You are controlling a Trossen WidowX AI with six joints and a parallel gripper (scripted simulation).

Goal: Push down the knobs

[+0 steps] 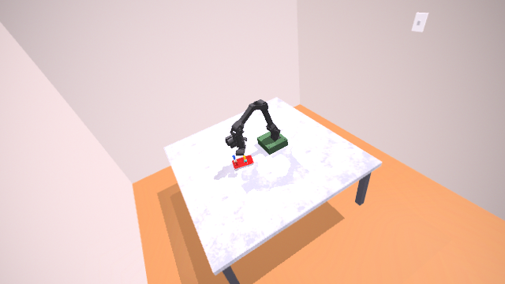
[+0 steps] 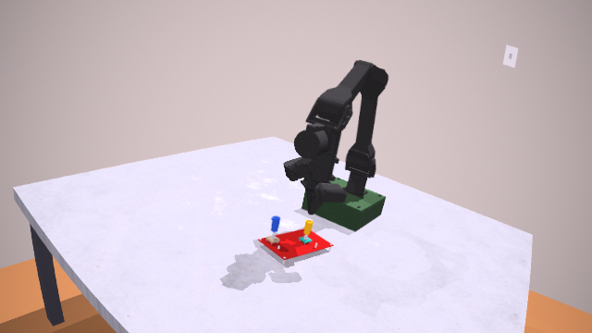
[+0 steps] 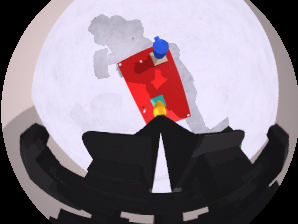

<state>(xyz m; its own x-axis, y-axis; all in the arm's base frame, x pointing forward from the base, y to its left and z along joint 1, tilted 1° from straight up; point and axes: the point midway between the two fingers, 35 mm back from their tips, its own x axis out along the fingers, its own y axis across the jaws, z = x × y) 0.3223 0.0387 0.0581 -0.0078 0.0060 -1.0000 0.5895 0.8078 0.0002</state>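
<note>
Right now my gripper tip is 4 cm above the orange knob. Round my gripper tip: blue knob 7 cm ahead, 5 cm to the right, 3 cm below.
</note>
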